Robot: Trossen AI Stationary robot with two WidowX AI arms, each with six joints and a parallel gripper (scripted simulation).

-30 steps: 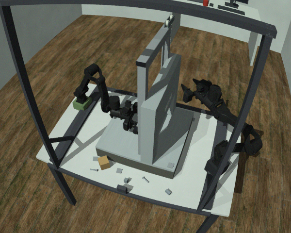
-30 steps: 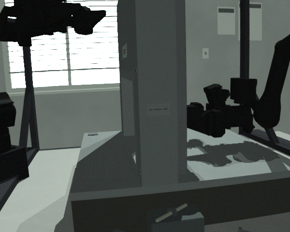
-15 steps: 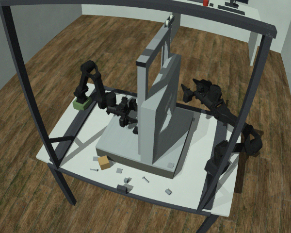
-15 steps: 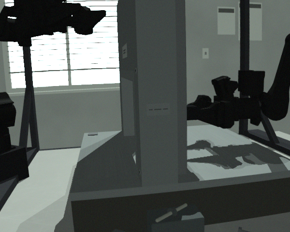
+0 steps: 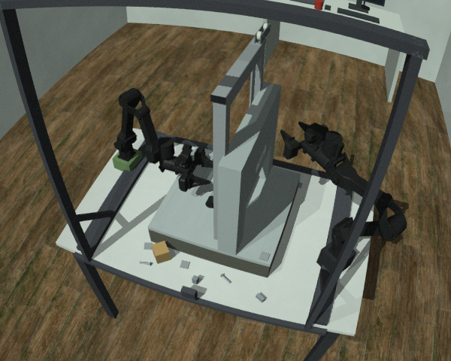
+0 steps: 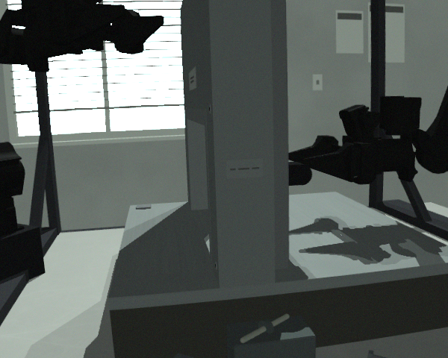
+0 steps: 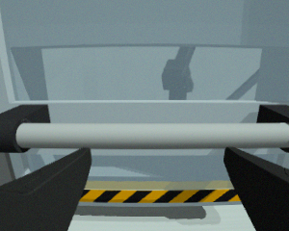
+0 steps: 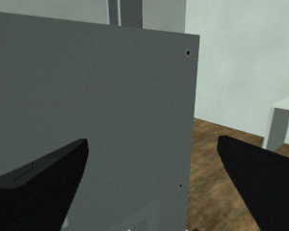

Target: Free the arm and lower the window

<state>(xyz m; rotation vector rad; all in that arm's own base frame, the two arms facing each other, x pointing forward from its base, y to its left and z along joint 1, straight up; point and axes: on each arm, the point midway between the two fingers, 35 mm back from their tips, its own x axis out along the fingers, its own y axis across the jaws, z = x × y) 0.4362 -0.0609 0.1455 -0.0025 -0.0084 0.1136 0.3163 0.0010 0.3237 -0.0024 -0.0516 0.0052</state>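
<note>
The window sash lies 20 mm ahead of my left hand, 100 mm to the right of it and 40 mm above it. Also, from my left hand: box: 290 mm behind, 10 mm to the left, 180 mm below.
</note>
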